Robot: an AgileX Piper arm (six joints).
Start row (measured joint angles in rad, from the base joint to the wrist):
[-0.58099, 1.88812, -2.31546, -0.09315, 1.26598, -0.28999]
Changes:
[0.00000, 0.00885, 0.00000, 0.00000, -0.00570, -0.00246]
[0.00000, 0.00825, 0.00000, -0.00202, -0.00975, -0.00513]
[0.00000, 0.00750, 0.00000, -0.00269, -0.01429, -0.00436]
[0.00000, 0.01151, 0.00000, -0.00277, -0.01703, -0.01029]
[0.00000, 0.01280, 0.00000, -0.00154, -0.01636, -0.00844]
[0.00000, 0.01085, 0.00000, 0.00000, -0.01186, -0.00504]
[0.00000, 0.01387, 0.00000, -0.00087, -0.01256, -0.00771]
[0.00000, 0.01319, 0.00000, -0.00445, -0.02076, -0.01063]
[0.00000, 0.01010, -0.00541, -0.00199, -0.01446, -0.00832]
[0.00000, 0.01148, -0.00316, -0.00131, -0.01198, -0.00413]
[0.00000, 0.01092, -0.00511, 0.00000, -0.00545, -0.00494]
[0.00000, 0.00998, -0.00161, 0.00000, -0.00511, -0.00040]
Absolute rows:
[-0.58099, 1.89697, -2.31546, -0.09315, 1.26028, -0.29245]
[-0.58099, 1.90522, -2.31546, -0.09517, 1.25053, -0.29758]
[-0.58099, 1.91272, -2.31546, -0.09786, 1.23624, -0.30194]
[-0.58099, 1.92423, -2.31546, -0.10063, 1.21921, -0.31223]
[-0.58099, 1.93703, -2.31546, -0.10217, 1.20285, -0.32067]
[-0.58099, 1.94788, -2.31546, -0.10217, 1.19099, -0.32571]
[-0.58099, 1.96175, -2.31546, -0.10304, 1.17843, -0.33342]
[-0.58099, 1.97494, -2.31546, -0.10749, 1.15767, -0.34405]
[-0.58099, 1.98504, -2.32087, -0.10948, 1.14321, -0.35237]
[-0.58099, 1.99652, -2.32403, -0.11079, 1.13123, -0.35650]
[-0.58099, 2.00744, -2.32914, -0.11079, 1.12578, -0.36144]
[-0.58099, 2.01742, -2.33075, -0.11079, 1.12067, -0.36184]

